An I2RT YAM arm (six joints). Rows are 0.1 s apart.
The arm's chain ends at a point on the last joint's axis. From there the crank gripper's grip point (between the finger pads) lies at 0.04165 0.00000 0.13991 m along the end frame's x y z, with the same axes.
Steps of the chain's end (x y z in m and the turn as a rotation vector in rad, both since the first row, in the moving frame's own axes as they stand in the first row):
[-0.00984, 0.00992, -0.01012, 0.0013, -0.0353, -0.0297]
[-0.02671, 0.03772, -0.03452, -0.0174, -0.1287, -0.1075]
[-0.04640, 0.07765, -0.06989, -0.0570, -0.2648, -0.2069]
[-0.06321, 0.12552, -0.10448, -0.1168, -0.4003, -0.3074]
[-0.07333, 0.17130, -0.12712, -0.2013, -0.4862, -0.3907]
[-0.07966, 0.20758, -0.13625, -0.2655, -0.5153, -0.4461]
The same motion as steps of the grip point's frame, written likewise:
[-0.01482, 0.00857, -0.00874, 0.0013, -0.0353, -0.0297]
[-0.04508, 0.03670, -0.03032, -0.0174, -0.1287, -0.1075]
[-0.08425, 0.08113, -0.06391, -0.0570, -0.2648, -0.2069]
[-0.11948, 0.13827, -0.09971, -0.1168, -0.4003, -0.3074]
[-0.13910, 0.19714, -0.12540, -0.2013, -0.4862, -0.3907]
[-0.14682, 0.24264, -0.13677, -0.2655, -0.5153, -0.4461]

